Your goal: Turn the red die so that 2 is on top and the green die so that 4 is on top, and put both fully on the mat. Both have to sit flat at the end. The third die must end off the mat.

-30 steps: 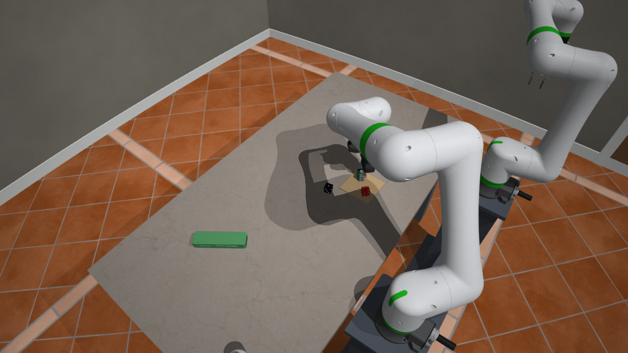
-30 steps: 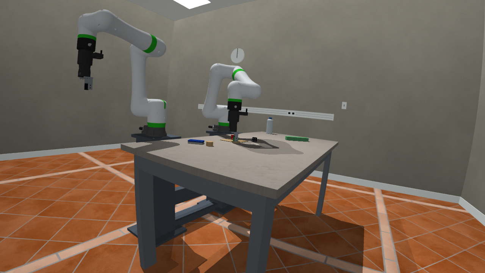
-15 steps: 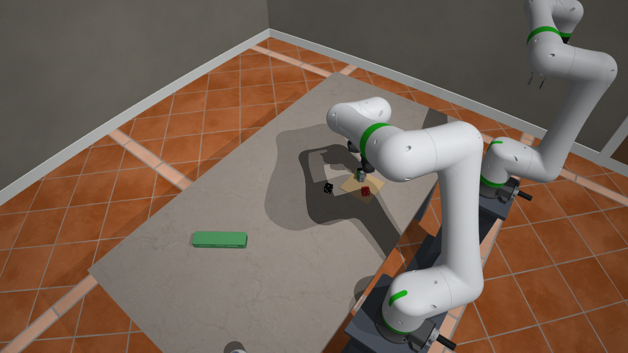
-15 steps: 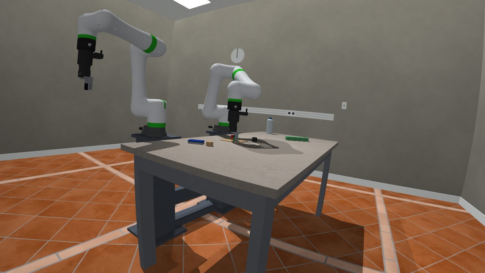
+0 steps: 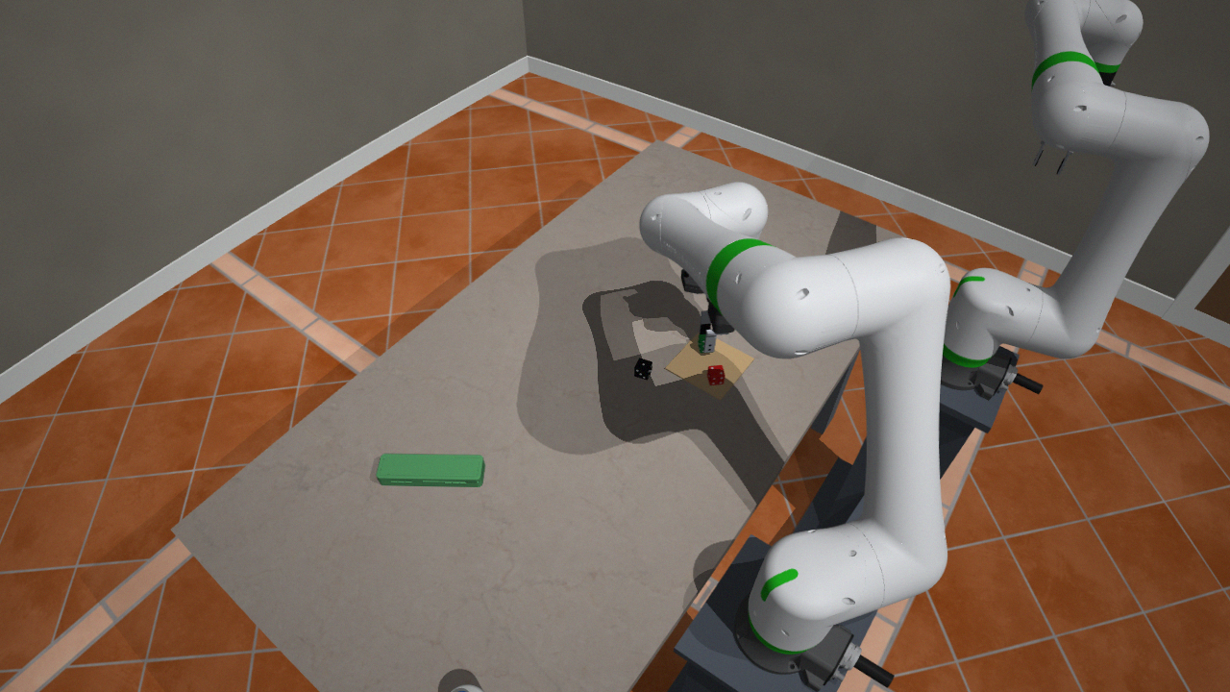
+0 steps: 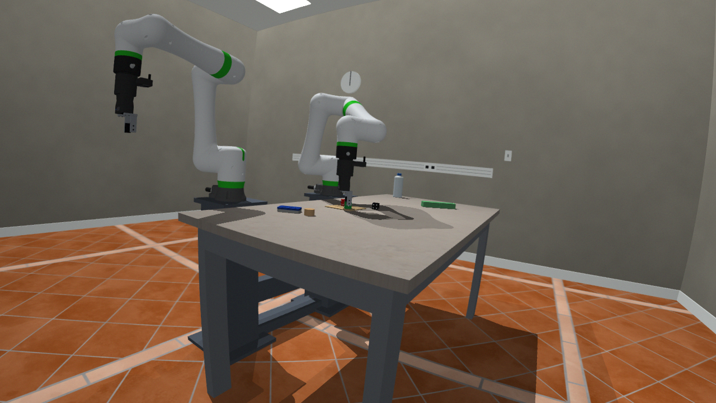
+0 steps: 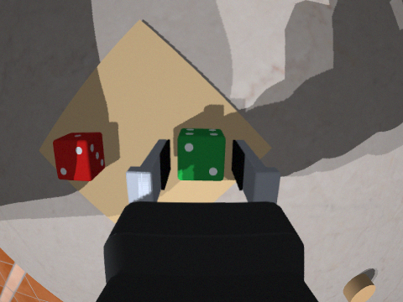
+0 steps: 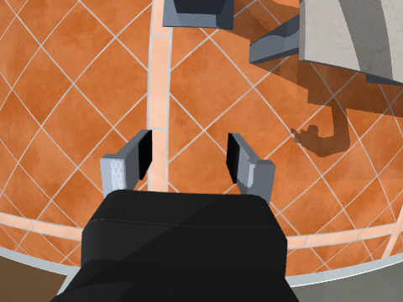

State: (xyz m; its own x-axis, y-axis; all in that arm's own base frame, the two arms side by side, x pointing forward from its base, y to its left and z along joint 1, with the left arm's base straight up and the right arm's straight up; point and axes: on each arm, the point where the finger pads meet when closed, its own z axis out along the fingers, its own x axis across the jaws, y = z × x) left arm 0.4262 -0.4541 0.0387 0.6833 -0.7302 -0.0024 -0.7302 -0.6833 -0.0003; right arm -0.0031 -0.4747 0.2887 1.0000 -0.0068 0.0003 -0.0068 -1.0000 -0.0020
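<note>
Right now my left hand is 2 cm above the green die. From my left hand the other things lie so: tan mat (3 cm behind, 3 cm to the left, 4 cm below); red die (7 cm behind, 6 cm to the left, 2 cm below); black die (6 cm ahead, 14 cm to the left, 2 cm below).
</note>
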